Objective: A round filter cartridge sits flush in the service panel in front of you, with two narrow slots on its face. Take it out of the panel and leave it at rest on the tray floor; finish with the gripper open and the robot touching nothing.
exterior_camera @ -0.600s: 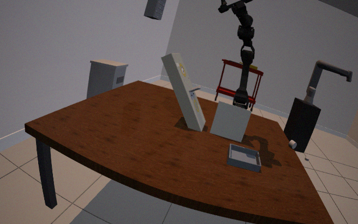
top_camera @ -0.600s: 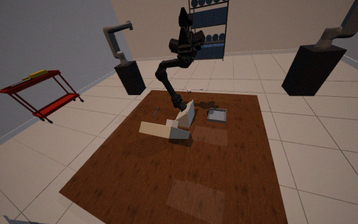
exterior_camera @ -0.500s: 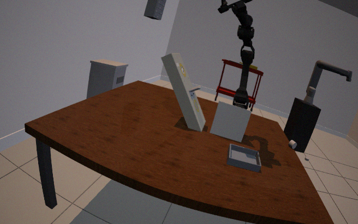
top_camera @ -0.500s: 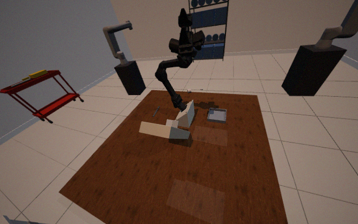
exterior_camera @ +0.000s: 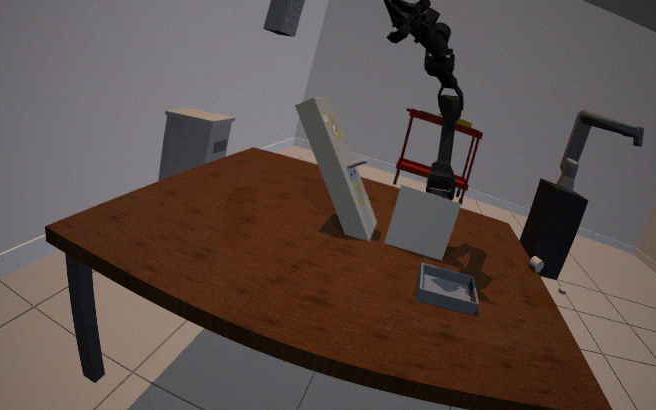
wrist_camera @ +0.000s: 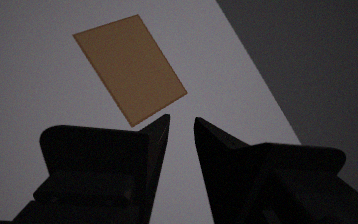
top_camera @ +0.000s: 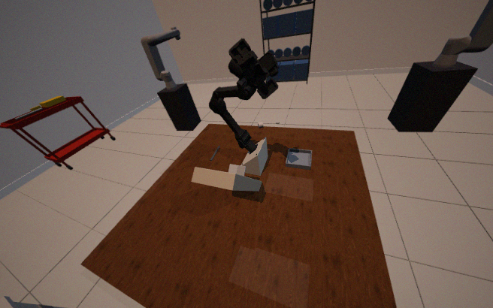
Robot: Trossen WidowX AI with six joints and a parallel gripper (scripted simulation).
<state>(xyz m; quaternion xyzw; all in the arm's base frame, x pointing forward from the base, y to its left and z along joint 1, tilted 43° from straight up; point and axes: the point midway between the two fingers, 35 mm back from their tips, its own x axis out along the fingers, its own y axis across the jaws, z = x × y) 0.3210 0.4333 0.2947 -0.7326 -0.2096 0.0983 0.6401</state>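
Now: gripper tip 8 cm short of the round cartridge, 17 cm to the left of it and 41 cm above it. Round my gripper tip: grey tray (32 cm behind, 16 cm to the left, 66 cm below); service panel (3 cm ahead, 16 cm to the right, 49 cm below).
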